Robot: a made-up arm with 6 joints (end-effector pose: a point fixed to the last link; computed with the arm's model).
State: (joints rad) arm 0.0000 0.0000 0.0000 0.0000 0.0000 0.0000
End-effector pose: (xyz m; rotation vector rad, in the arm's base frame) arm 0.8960 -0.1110 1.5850 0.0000 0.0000 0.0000
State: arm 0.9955 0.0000 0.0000 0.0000 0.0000 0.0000
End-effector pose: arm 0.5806 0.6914 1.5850 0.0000 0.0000 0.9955
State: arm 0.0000 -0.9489 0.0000 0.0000 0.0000 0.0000
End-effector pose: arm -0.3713 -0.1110 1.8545 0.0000 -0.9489 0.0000
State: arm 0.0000 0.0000 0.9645 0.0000 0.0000 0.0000
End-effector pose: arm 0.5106 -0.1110 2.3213 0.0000 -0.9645 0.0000
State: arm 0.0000 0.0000 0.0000 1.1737 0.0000 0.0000
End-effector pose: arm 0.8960 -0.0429 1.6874 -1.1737 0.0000 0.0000
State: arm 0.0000 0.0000 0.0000 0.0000 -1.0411 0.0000
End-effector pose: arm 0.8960 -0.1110 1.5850 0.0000 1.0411 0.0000
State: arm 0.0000 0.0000 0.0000 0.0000 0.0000 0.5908
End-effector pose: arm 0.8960 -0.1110 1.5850 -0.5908 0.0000 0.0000
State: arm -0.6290 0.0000 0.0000 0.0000 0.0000 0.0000
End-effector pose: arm 0.6592 -0.6169 1.5850 0.0000 0.0000 -0.6290
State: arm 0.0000 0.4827 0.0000 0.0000 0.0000 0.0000
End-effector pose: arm 1.3038 -0.1110 1.0435 0.0000 0.4827 0.0000
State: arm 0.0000 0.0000 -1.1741 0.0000 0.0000 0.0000
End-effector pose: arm 0.3462 -0.1110 0.7586 0.0000 1.1741 0.0000
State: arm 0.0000 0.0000 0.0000 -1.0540 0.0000 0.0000
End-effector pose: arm 0.8960 -0.0548 1.4885 1.0540 0.0000 0.0000
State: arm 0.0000 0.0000 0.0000 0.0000 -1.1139 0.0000
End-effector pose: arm 0.8960 -0.1110 1.5850 0.0000 1.1139 0.0000
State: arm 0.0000 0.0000 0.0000 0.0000 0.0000 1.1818
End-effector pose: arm 0.8960 -0.1110 1.5850 -1.1818 0.0000 0.0000
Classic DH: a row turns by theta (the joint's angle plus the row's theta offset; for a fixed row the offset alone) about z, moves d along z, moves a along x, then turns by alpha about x. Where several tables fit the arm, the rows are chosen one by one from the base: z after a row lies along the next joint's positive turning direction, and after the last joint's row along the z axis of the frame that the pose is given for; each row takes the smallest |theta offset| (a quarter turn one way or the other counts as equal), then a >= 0, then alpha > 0; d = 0 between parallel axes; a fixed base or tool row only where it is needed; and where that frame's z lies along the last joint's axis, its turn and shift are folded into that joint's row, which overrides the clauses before.
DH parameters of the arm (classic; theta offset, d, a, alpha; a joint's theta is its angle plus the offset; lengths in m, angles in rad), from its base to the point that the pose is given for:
joint 1: 0 0.486 0 -1.5708
joint 2: -1.5708 0 1.099 3.1416
joint 3: 0 0 0 -1.5708
joint 4: 0 -0.896 0 1.5708
joint 5: 0 0.111 0 -1.5708
joint 6: 1.5708 0 0 1.5708
tool (fixed): -1.5708 0 0 0

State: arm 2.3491 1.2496 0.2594 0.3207 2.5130 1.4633
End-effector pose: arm -1.0227 1.1874 0.1030 0.9291 -1.5716 0.9037
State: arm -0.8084 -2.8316 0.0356 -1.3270 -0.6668 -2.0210
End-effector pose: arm -0.8264 0.8266 -0.2142 0.6280 0.0767 1.6670
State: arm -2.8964 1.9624 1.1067 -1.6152 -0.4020 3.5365
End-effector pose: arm -1.4729 -0.3736 -0.6827 -0.0119 1.6720 -1.2676
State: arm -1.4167 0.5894 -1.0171 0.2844 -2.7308 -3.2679
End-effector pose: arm -0.0116 -0.6192 0.5030 1.2567 -0.6555 1.8056
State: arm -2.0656 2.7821 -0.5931 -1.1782 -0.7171 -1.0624
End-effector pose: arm 0.1817 0.4261 -0.2356 -0.5597 -0.5206 0.1860
